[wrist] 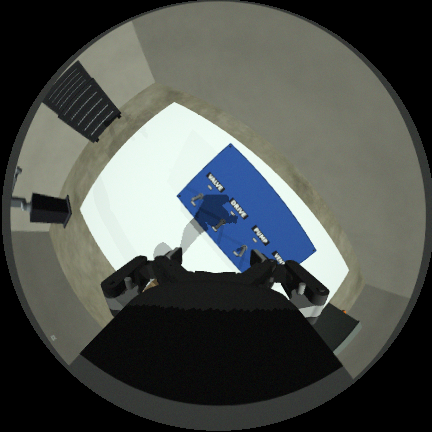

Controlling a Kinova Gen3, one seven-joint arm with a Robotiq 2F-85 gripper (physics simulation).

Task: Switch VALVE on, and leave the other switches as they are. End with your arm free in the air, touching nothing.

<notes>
The picture shows: my gripper and a blue switch panel.
</notes>
